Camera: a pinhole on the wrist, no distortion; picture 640 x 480 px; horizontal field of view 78.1 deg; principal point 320.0 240.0 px. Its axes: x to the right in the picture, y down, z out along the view. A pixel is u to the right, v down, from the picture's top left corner.
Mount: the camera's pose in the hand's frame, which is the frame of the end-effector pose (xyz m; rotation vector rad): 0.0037 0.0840 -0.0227 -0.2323 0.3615 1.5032
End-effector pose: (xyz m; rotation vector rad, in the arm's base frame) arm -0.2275 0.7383 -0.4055 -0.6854 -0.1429 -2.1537
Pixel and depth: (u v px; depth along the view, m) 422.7 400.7 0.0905
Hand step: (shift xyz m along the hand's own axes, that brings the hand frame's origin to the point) -0.0242 0.1415 0.0549
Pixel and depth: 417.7 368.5 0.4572
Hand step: -0.1004 0.3668 0.3687
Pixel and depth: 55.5 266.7 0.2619
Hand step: 0.0043 0.0189 0.2863
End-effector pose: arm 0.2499 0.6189 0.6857 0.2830 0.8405 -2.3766
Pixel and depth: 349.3 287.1 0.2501
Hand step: -0.0031 0.1954 0.2039
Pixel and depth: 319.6 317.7 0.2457
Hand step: -0.0225 0.1774 0.2082
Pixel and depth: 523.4 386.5 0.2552
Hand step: -0.0640 0.3060 0.1711
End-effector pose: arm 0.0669 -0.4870 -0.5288 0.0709 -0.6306 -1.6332
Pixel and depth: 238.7 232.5 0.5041
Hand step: 0.0553 0.1732 0.4817
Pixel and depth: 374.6 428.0 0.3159
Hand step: -0.1167 0.2503 0.2641
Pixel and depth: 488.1 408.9 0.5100
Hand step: -0.1617 0.4871 0.3837
